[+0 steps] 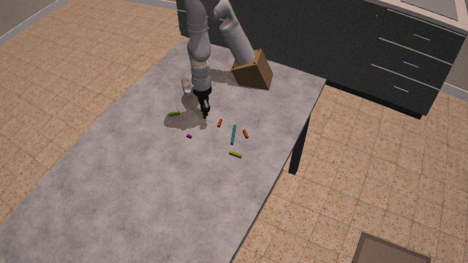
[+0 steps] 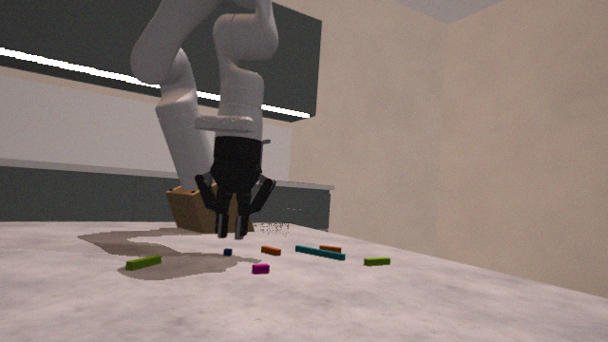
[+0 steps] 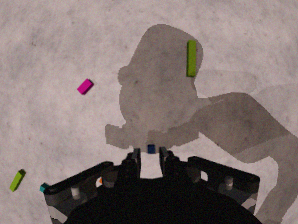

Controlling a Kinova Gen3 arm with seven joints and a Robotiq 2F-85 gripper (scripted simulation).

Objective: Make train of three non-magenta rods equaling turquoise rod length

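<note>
The blue rod lies 40 mm below my hand. From my hand the other things lie so: turquoise rod: 150 mm to the left, 60 mm ahead, 40 mm below; magenta rod: 120 mm ahead, 40 mm below, 20 mm to the right.
</note>
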